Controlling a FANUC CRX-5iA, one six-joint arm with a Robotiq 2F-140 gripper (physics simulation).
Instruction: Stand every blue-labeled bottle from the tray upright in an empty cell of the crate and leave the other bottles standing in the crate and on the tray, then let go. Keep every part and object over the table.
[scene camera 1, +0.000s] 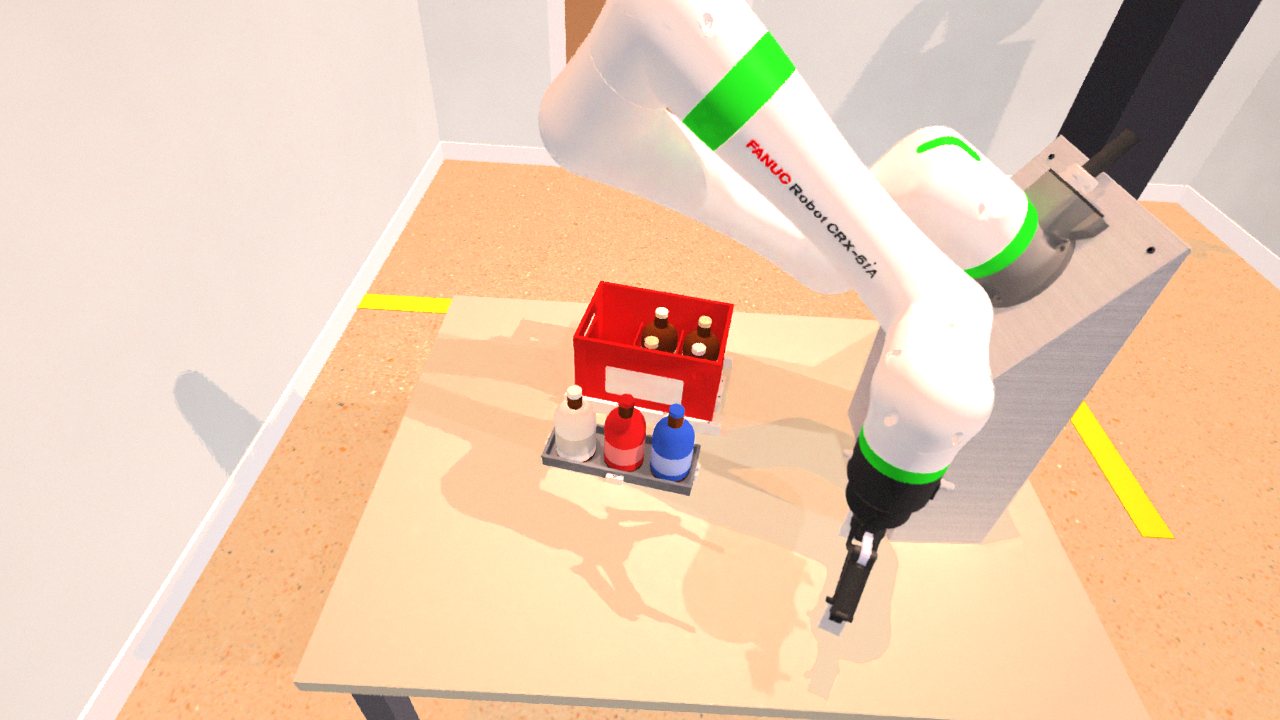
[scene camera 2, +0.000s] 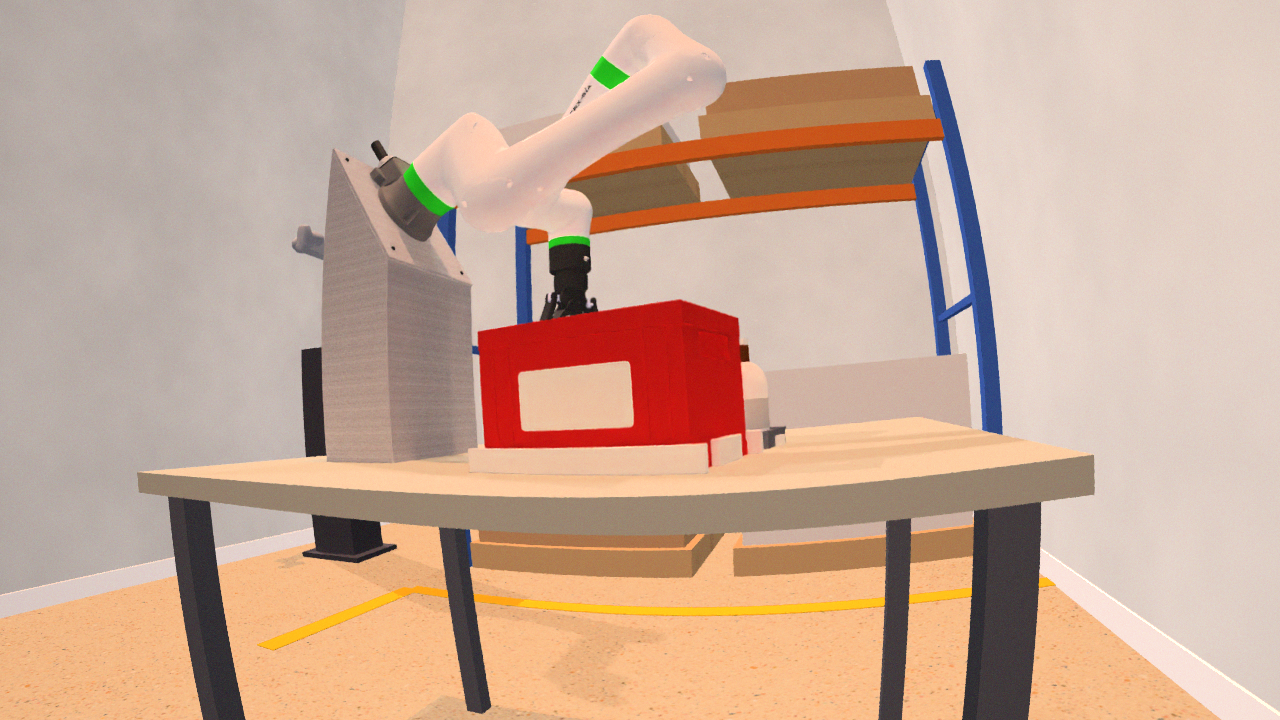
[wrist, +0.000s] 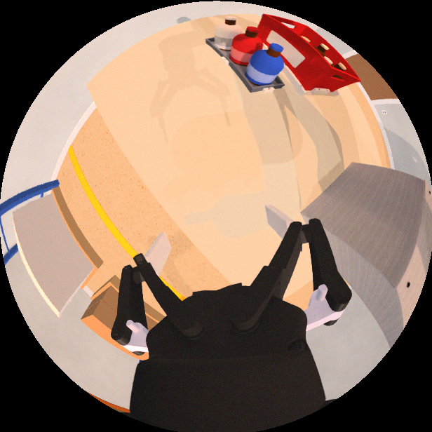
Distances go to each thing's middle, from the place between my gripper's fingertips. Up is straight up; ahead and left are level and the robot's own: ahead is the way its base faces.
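Counted from my hand: white bottle (scene camera 1: 575, 419), 70 mm below, 360 mm ahead, 370 mm to the right; red bottle (scene camera 1: 625, 427), 70 mm below, 270 mm ahead, 340 mm to the right; blue bottle (scene camera 1: 673, 437), 70 mm below, 180 mm ahead, 320 mm to the right.
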